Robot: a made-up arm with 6 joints.
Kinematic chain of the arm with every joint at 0, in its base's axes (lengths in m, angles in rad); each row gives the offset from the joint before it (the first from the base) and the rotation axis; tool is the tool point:
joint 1: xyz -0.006 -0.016 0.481 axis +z
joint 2: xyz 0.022 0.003 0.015 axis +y
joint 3: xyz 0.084 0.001 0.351 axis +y
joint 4: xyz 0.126 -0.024 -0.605 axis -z
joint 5: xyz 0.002 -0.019 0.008 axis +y
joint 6: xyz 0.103 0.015 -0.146 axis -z
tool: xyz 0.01 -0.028 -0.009
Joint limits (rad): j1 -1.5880..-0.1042 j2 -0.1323..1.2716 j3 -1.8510..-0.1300 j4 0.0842..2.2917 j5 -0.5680..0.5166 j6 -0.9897..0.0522
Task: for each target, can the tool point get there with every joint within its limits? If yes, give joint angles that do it. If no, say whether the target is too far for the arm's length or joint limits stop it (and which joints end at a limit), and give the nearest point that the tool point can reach.
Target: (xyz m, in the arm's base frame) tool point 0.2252 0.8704 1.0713
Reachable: no: joint limits stop it (at a limit: joint 1, joint 2, joint 3, joint 4, joint 5, joint 6) | nearest point 0.5181 -0.1186 1.4123 | short by 1.086 m
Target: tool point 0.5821 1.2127 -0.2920
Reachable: no: too far | nearest point -0.0172 0.2821 0.1129 | short by 1.179 m
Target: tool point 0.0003 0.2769 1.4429
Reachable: no: joint limits stop it (at a limit: joint 1, joint 2, joint 3, joint 4, joint 5, joint 6) | nearest point 0.5181 -0.1186 1.4123 | short by 0.652 m
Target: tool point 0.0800 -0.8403 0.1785
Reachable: yes | joints -1.2756 0.6753 -1.1365 0.8118 -0.3177 -0.0960
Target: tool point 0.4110 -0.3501 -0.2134
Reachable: yes | joints -0.4986 1.1399 -1.1066 0.6470 0.2203 -0.2303
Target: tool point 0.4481 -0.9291 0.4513
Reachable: yes | joints -1.0146 0.5434 -1.4964 0.7849 0.2306 -0.8807
